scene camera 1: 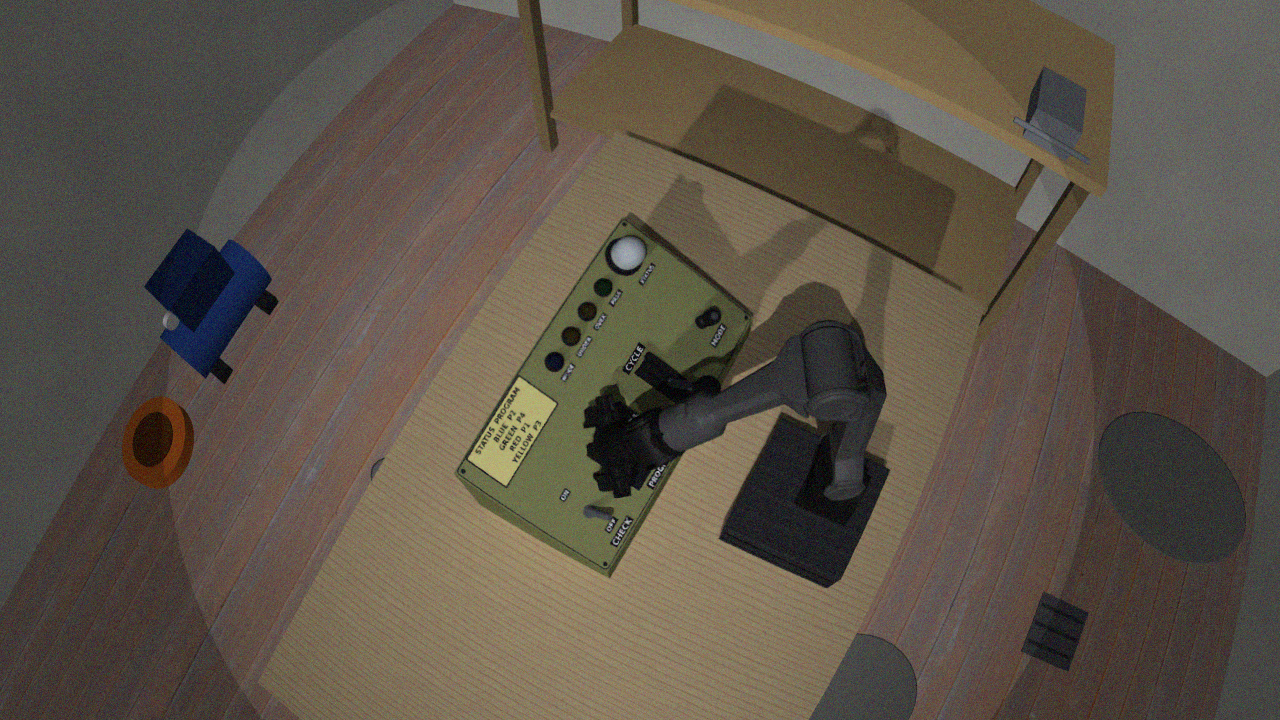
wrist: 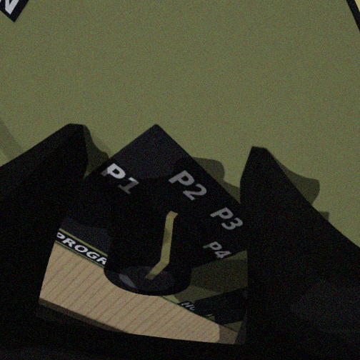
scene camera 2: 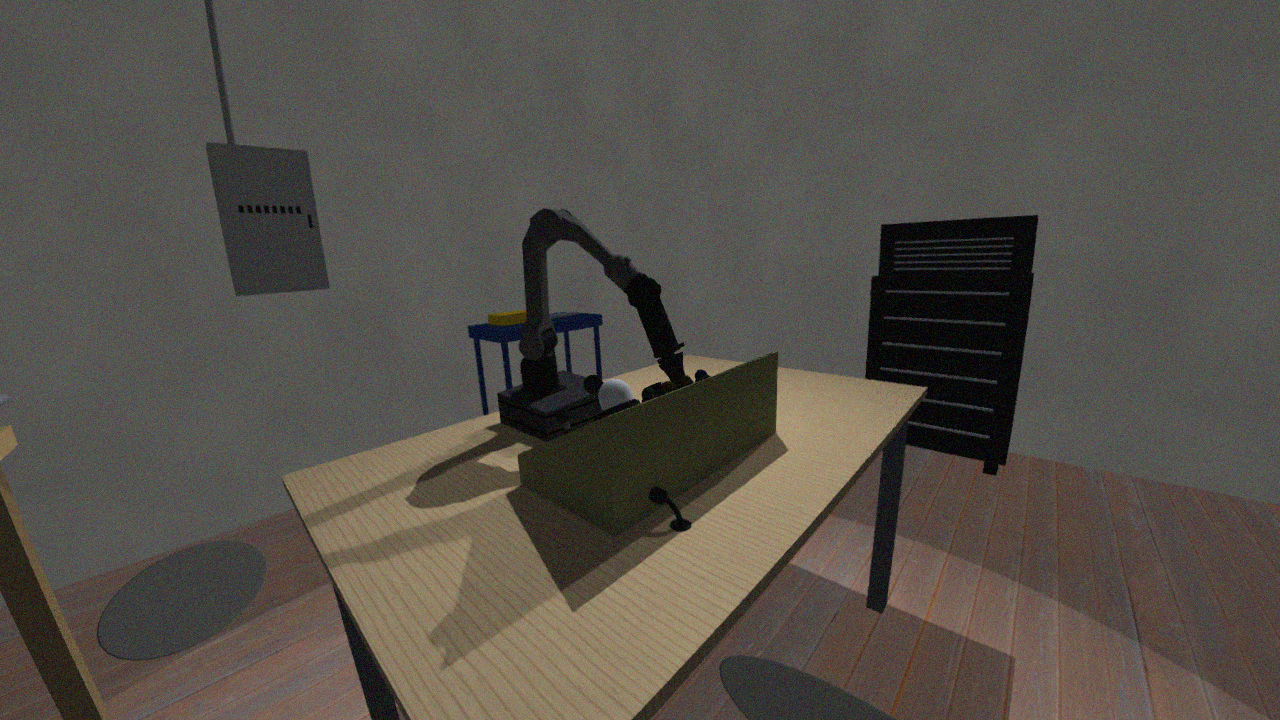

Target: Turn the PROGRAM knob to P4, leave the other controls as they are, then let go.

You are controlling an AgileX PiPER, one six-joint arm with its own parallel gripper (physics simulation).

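Note:
The green control panel (scene camera 1: 559,429) (scene camera 2: 689,438) lies on the table. In the wrist view the black PROGRAM knob (wrist: 147,280) stands before its P1 to P4 label plate (wrist: 155,142); its pale pointer line faces about P2. My gripper (wrist: 165,154) (scene camera 1: 601,447) is open, one finger on each side of the knob, with gaps between them and the knob. The gripper hides the knob in scene camera 1. The CHECK switch (scene camera 1: 597,513), the CYCLE handle (scene camera 1: 660,374) and the MODE knob (scene camera 1: 708,317) show beside the arm.
A pale STATUS dome (scene camera 1: 626,254) (scene camera 2: 615,394) and a row of dark lamps are on the panel. A yellow status card (scene camera 1: 512,431) lies by its far edge. The arm's dark base (scene camera 1: 769,501) stands near the panel. A wooden shelf unit (scene camera 1: 538,80) stands beyond the table.

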